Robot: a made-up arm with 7 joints.
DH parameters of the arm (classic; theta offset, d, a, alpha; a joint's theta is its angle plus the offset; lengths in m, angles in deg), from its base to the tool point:
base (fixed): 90 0.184 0 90
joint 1: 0 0.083 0.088 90
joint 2: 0 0.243 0.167 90
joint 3: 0 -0.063 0.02 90
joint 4: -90 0.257 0.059 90
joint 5: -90 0.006 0.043 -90
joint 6: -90 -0.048 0.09 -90
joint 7: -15.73 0 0.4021 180
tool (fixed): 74.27 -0.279 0 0
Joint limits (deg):
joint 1: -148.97..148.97
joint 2: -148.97..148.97
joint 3: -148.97..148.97
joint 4: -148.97..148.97
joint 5: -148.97..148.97
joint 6: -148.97..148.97
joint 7: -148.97..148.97
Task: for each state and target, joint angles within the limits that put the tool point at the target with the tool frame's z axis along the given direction. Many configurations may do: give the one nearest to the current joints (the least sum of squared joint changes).
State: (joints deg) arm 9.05 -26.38 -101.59 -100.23 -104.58 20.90 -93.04
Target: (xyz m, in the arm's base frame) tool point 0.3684 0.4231 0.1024 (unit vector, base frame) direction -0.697 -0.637 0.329
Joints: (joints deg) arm 0.40 -48.18 -109.15 -129.71 -117.72 64.50 -63.27
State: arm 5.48 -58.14 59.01 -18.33 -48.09 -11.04 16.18
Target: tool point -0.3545 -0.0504 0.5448 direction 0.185 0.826 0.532
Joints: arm 35.16 -51.40 70.77 -20.43 -60.60 -29.24 37.29
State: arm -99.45 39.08 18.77 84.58 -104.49 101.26 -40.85
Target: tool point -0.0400 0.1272 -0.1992 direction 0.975 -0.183 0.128
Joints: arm -119.60 0.75 53.80 90.28 -129.07 77.37 -34.75
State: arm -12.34 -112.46 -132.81 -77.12 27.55 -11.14 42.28
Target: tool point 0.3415 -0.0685 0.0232 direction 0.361 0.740 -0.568
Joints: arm 31.51 -71.84 -148.97 -106.07 -7.58 -28.73 88.56
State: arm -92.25 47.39 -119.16 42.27 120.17 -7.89 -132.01
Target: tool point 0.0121 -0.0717 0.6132 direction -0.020 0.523 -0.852
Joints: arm -68.96 56.10 -80.49 19.99 125.78 -32.29 -148.97
